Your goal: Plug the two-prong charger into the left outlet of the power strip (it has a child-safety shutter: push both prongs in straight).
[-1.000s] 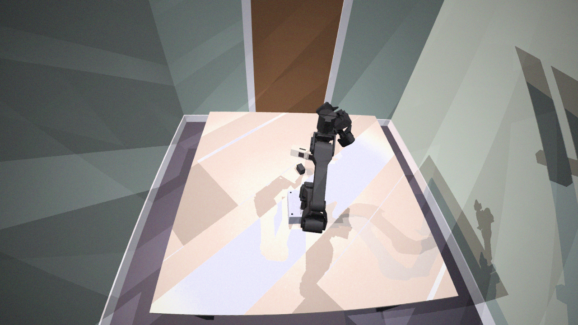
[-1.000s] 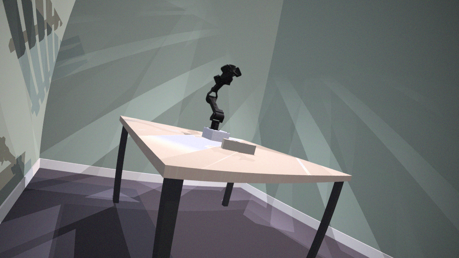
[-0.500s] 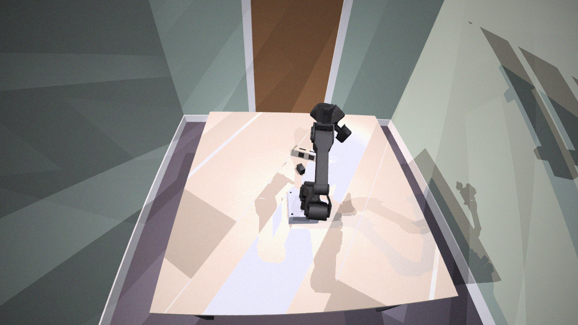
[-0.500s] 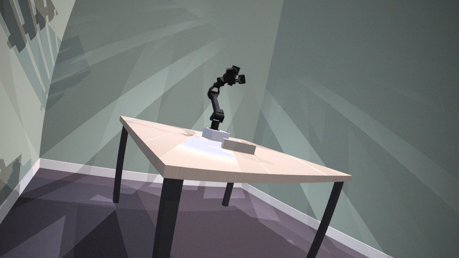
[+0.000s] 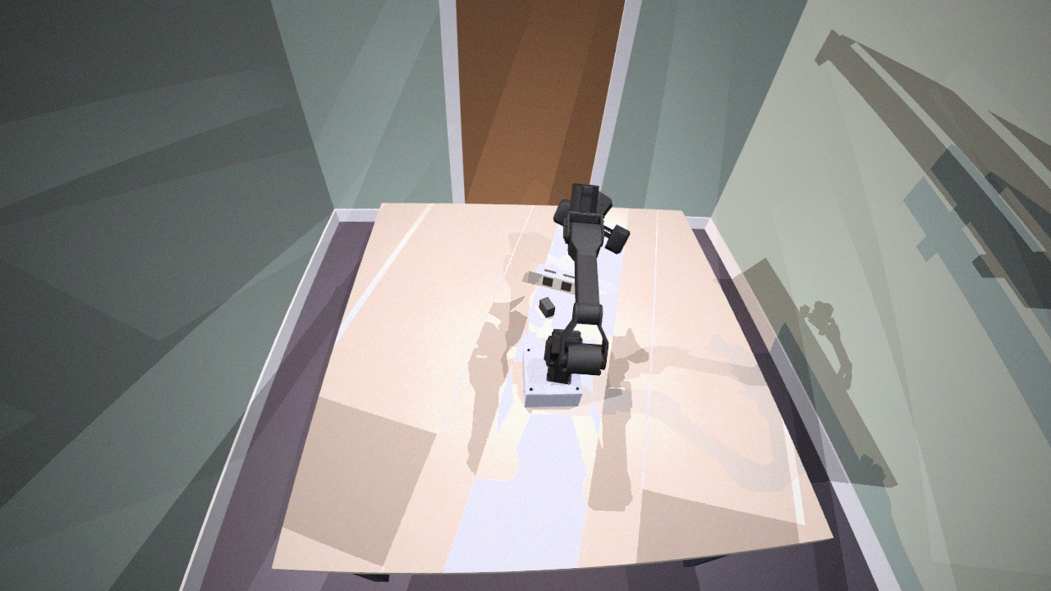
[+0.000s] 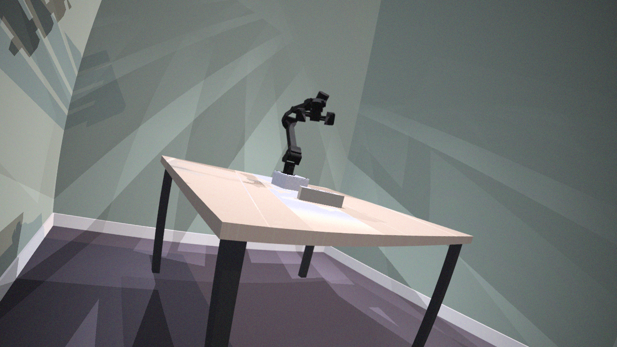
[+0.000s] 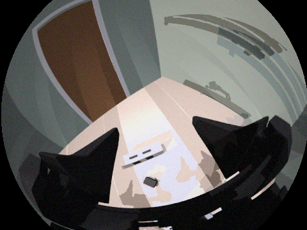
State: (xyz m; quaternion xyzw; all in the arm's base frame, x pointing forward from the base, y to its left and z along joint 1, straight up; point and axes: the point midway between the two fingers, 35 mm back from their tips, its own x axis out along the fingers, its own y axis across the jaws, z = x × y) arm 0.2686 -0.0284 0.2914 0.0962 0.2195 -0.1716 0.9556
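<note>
Now: the two-prong charger 20 mm behind my gripper tip, 110 mm to the left of it and 330 mm below it.
</note>
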